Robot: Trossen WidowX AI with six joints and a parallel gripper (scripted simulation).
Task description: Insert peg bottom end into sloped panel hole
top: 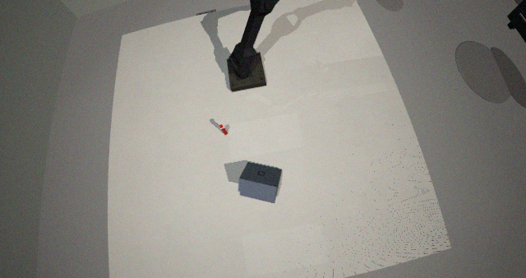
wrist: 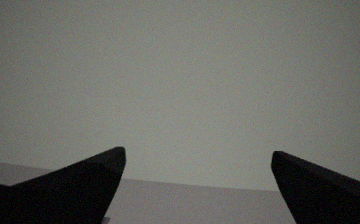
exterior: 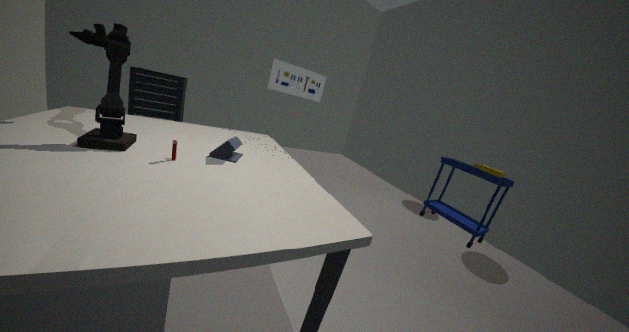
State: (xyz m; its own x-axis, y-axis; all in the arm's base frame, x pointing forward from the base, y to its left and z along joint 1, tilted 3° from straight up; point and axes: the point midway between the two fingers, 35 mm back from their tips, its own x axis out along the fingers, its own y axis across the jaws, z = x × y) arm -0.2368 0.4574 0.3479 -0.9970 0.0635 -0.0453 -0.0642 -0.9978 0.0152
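The red square peg is 490 mm ahead of my gripper tip, 590 mm to the right of it and 350 mm below it. The rest, counted from my gripper tip: grey sloped panel block 710 mm ahead, 500 mm to the right, 370 mm below.
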